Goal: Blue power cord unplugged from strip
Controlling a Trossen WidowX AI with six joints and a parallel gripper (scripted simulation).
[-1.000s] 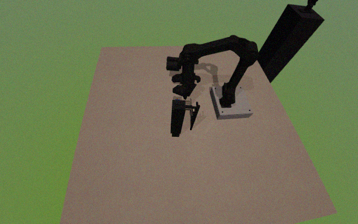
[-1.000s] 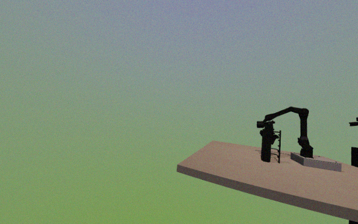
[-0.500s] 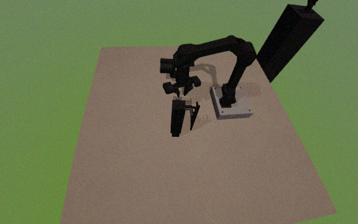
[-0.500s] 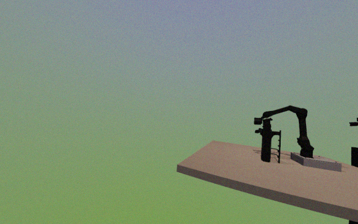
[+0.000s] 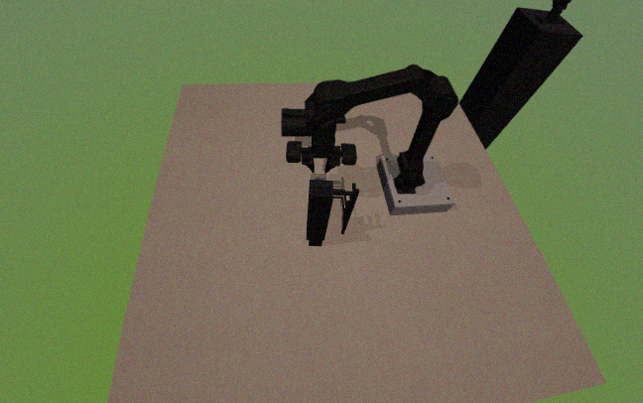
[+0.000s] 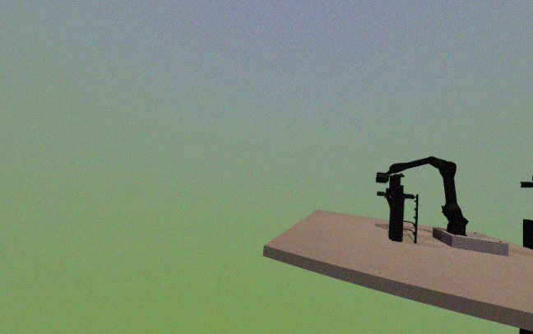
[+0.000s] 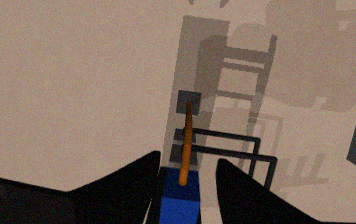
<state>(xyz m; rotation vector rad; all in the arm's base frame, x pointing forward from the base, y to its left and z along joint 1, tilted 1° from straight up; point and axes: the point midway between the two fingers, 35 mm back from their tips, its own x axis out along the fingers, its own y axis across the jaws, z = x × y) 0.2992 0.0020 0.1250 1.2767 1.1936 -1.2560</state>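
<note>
Now: gripper tip 7 cm to the right of the blue plug and 1 cm above it.
</note>
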